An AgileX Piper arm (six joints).
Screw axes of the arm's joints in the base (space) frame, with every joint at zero. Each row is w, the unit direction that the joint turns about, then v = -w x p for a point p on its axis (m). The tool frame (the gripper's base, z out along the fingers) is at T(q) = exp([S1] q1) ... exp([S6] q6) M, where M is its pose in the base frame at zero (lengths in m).
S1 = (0, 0, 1, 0, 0, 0)
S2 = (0, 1, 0, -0.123, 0, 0)
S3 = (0, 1, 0, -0.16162, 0, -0.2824)
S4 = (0.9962, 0, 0.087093, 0, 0.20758, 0)
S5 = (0, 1, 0, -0.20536, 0, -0.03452)
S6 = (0.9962, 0, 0.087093, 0, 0.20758, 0)
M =
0.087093 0 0.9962 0.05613
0 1 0 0
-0.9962 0 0.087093 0.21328
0 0 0 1
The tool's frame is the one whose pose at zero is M.
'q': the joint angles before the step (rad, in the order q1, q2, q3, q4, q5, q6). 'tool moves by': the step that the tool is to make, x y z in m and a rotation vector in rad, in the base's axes. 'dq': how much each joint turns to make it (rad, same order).
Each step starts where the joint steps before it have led.
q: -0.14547 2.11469 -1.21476 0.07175 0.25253 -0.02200
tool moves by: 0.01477 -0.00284 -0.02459 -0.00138 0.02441 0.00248
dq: -0.00100 0.09962 -0.07476 -0.01051 -0.00099 0.00477
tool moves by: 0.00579 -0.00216 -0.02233 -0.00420 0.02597 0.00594
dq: -0.00227 0.07237 -0.03775 -0.01182 -0.00957 0.00040
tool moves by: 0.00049 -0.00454 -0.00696 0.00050 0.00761 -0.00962
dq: -0.01010 0.02108 -0.00924 -0.00081 -0.00424 0.00002
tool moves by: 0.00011 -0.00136 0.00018 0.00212 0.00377 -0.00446
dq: -0.00322 0.00076 -0.00363 0.00199 0.00693 -0.00009
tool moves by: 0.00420 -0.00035 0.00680 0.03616 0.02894 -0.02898
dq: -0.00283 -0.00213 -0.03991 0.04310 0.07673 -0.00318
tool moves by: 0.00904 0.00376 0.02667 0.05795 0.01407 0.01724
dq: -0.00001 -0.03414 -0.06912 0.10520 0.13282 -0.08477
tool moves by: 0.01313 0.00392 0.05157 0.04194 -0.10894 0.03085
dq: -0.00001 -0.07875 -0.06815 0.11709 0.06028 -0.10090
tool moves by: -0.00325 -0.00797 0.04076 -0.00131 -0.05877 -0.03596
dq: -0.01815 -0.08283 -0.01670 -0.02170 0.03629 0.04466
